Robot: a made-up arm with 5 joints.
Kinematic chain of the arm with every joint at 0, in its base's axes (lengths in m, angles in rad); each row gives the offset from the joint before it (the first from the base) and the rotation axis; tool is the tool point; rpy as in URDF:
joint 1: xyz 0.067 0 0.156 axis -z
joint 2: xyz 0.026 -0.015 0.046 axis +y
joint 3: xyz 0.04 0 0.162 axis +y
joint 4: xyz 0.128 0 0.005 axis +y
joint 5: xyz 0.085 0.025 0 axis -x
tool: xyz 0 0 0 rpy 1.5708 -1.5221 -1.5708
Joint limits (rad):
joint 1: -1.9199..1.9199
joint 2: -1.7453..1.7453
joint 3: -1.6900..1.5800
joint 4: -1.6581..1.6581
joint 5: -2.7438..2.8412
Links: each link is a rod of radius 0.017 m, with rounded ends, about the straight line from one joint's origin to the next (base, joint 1, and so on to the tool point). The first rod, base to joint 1, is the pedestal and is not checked.
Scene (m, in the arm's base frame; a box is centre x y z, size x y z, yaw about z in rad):
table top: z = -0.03
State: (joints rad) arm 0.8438 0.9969 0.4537 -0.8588 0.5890
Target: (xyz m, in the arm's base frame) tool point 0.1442 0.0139 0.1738
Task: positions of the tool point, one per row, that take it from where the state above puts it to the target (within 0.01 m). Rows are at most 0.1 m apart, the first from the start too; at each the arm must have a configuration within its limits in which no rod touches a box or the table.
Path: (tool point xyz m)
1: 0.2727 -0.1486 0.1085
2: 0.2668 -0.0943 0.1320
3: 0.2401 -0.0444 0.1515
4: 0.1969 -0.0067 0.1657
5: 0.1442 0.0139 0.1738

